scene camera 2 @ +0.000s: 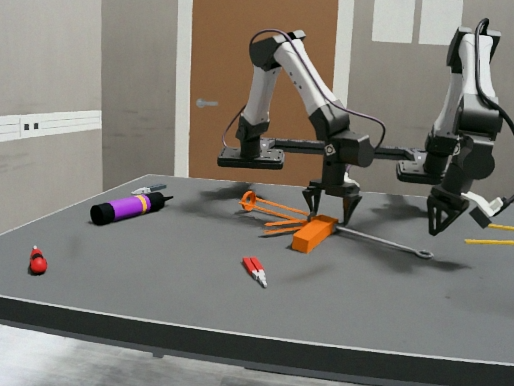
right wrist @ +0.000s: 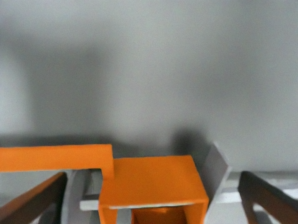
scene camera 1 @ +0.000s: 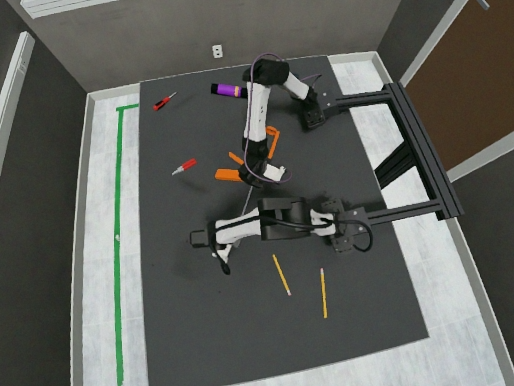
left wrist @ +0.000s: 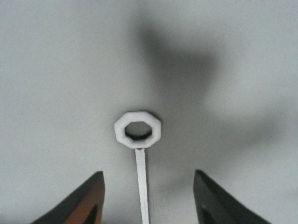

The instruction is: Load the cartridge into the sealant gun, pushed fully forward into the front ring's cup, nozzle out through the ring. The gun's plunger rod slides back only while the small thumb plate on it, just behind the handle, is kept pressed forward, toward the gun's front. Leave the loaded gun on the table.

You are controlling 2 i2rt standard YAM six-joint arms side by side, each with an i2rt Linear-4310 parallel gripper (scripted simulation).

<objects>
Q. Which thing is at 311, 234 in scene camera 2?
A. An orange sealant gun.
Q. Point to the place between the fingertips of my left gripper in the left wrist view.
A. At 149, 179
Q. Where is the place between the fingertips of my right gripper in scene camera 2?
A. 329, 221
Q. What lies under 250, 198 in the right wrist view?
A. My right gripper.
</objects>
